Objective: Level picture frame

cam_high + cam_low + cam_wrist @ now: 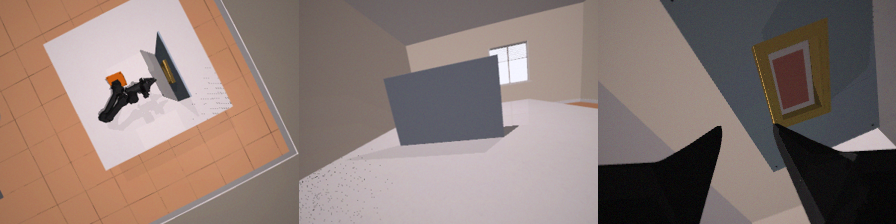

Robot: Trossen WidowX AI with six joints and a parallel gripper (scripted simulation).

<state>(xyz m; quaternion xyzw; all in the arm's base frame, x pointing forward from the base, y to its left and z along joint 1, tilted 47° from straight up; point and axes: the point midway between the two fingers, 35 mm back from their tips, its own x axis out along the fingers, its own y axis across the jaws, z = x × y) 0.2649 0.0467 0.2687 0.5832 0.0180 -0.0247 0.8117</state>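
My gripper tip is now 13 cm short of the picture frame, 10 cm above it and 3 cm to the right of it. Round my gripper tip: wall panel: 14 cm ahead, 12 cm below, 3 cm to the left.
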